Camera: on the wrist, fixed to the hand. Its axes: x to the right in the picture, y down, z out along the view.
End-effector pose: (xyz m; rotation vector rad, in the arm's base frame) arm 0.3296 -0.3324 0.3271 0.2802 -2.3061 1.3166
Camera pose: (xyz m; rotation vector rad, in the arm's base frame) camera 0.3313 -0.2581 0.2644 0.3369 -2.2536 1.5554
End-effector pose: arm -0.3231 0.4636 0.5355 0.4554 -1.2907 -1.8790
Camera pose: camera -0.2462 0.4488 0.5930 0.4683 -1.5021 -1.7642
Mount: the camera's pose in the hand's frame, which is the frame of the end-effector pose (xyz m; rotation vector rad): -0.0283 0.0854 -0.0368 0.1781 -0.0572 0.0385
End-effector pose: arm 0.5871 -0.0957 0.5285 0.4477 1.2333 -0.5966
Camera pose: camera 0.6088 -0.0025 0.5454 0.5983 1.1193 -0.6849
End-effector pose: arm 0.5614 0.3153 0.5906 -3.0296 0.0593 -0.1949
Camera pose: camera 0.5258 0.2280 0.6142 -2.8519 0.0905 -0.1041
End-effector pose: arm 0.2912 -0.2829 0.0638 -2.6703 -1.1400 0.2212
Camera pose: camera 0.3392 -0.3663 0.0777 -2.5453 -1.0334 0.3892
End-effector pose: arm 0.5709 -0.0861 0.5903 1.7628 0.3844 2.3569
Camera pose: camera 0.5450 -0.1793 0.5808 1.9263 0.5729 2.3570
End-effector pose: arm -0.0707 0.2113 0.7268 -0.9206 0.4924 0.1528
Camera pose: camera -0.1365 0.2359 0.6597 -0.7311 0.4631 0.1670
